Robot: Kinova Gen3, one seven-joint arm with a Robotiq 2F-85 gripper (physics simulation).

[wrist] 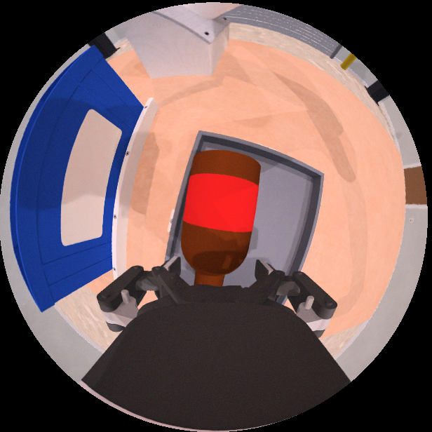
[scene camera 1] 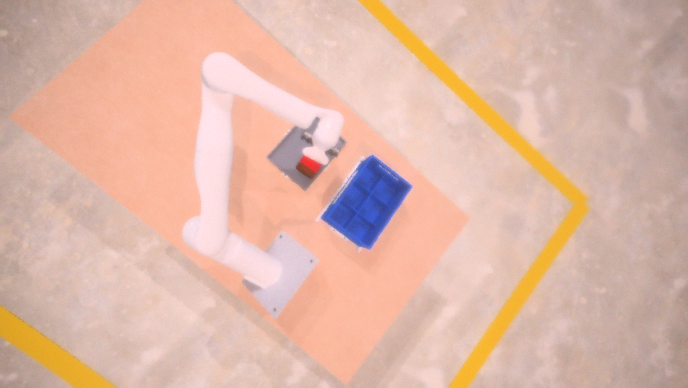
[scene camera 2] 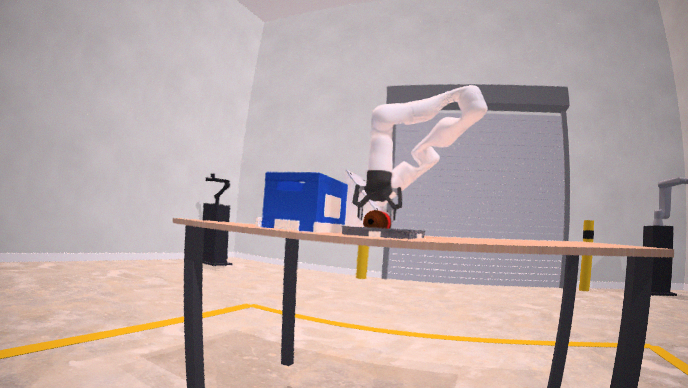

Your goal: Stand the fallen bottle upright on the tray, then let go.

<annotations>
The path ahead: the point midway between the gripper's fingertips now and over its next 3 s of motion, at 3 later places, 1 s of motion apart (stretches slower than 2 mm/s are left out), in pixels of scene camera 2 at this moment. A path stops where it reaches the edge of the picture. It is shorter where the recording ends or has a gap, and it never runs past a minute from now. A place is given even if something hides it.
The gripper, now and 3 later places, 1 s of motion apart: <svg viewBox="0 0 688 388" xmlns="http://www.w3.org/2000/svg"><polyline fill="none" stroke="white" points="376,221 376,220 378,208 379,200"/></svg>
</annotations>
